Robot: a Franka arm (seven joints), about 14 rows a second.
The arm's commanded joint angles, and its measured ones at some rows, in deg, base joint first. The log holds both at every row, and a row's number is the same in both.
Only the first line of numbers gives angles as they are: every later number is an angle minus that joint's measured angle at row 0.
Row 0, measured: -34.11 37.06 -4.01 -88.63 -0.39 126.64 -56.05
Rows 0 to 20, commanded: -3.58 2.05 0.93 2.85 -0.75 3.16 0.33; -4.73 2.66 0.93 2.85 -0.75 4.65 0.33; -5.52 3.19 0.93 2.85 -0.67 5.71 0.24; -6.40 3.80 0.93 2.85 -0.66 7.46 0.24; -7.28 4.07 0.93 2.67 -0.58 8.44 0.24; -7.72 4.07 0.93 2.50 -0.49 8.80 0.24; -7.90 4.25 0.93 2.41 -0.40 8.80 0.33; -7.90 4.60 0.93 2.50 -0.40 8.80 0.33; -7.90 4.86 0.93 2.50 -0.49 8.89 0.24; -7.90 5.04 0.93 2.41 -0.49 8.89 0.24; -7.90 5.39 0.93 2.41 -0.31 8.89 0.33; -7.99 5.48 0.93 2.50 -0.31 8.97 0.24; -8.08 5.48 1.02 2.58 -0.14 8.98 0.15; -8.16 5.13 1.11 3.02 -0.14 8.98 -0.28; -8.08 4.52 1.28 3.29 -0.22 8.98 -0.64; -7.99 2.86 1.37 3.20 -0.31 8.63 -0.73; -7.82 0.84 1.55 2.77 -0.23 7.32 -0.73; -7.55 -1.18 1.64 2.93 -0.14 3.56 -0.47; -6.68 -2.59 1.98 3.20 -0.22 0.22 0.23; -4.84 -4.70 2.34 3.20 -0.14 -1.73 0.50; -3.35 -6.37 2.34 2.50 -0.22 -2.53 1.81
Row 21, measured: -6.23 -1.62 2.11 4.44 0.01 0.60 0.09
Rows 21 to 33, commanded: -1.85 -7.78 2.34 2.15 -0.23 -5.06 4.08; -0.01 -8.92 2.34 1.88 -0.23 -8.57 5.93; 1.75 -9.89 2.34 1.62 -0.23 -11.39 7.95; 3.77 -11.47 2.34 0.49 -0.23 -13.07 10.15; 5.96 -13.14 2.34 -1.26 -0.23 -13.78 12.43; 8.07 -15.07 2.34 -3.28 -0.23 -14.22 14.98; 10.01 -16.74 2.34 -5.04 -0.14 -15.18 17.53; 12.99 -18.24 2.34 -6.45 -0.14 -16.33 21.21; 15.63 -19.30 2.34 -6.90 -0.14 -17.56 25.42; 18.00 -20.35 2.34 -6.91 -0.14 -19.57 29.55; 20.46 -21.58 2.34 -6.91 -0.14 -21.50 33.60; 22.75 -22.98 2.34 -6.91 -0.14 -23.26 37.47; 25.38 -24.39 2.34 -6.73 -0.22 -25.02 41.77
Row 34, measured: 21.34 -19.74 3.15 -4.53 0.03 -22.22 35.02
